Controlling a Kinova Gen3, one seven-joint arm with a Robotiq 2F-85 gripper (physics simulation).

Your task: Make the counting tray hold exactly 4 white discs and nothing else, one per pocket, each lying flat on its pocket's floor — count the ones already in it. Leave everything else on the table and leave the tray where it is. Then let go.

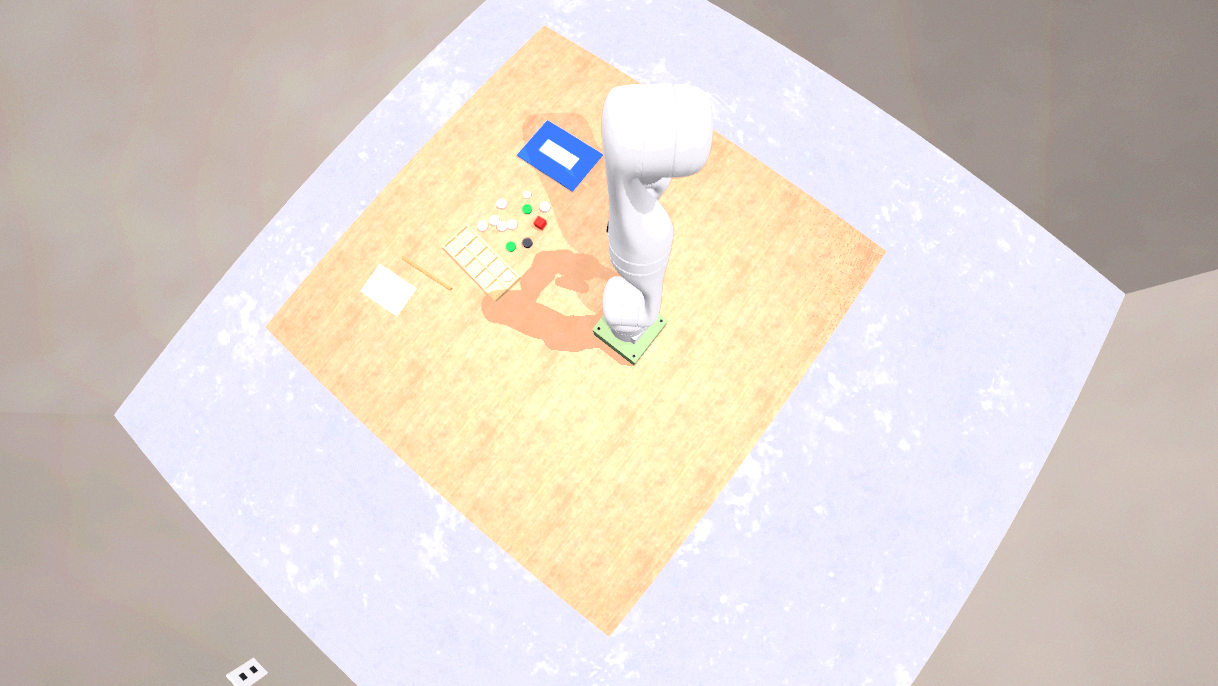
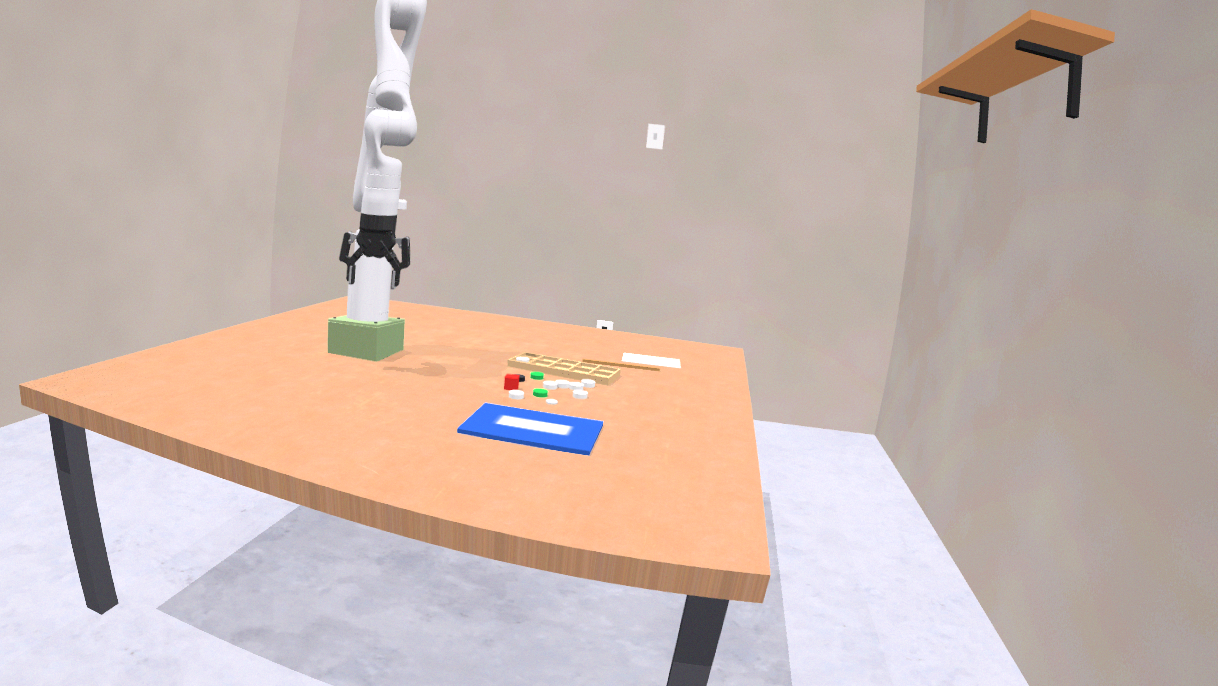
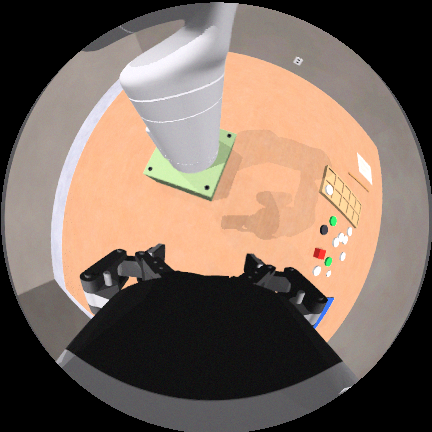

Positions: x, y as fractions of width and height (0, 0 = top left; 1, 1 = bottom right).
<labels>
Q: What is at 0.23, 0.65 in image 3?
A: My gripper.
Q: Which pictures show the wooden counting tray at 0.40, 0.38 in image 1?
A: Image 1, image 2 and image 3: all of them.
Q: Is my gripper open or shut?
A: Open.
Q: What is my gripper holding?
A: Nothing.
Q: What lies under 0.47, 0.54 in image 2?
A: A wooden counting tray.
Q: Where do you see a wooden counting tray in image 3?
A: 0.79, 0.46
</labels>
